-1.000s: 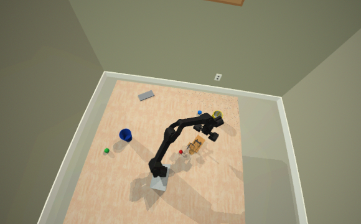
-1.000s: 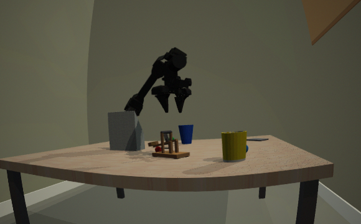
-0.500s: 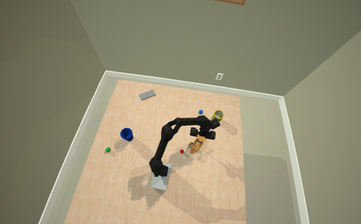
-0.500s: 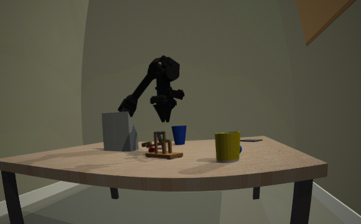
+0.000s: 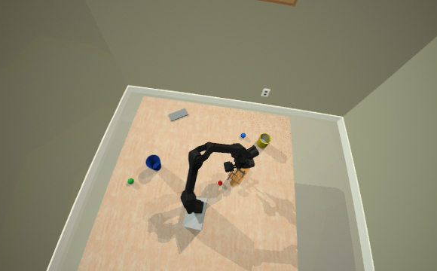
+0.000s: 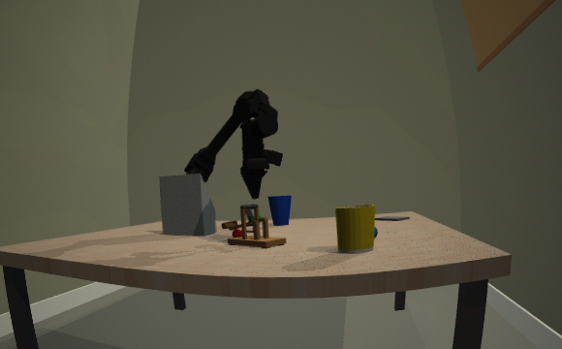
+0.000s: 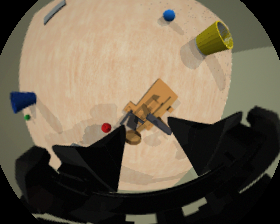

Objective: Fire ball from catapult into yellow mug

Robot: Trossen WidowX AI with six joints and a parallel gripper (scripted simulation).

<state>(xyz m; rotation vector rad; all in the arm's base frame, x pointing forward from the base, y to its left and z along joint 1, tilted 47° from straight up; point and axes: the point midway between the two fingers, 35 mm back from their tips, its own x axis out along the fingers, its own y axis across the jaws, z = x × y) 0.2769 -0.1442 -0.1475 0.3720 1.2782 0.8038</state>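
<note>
Now: gripper tip 11 cm above the red ball, 10 cm to the right of it and 9 cm past it. Also, from my gripper tip: yellow mug: 27 cm ahead, 20 cm to the right, 9 cm below; blue ball: 31 cm ahead, 10 cm below, 4 cm to the right; wooden catapult: 7 cm below, 2 cm behind.
</note>
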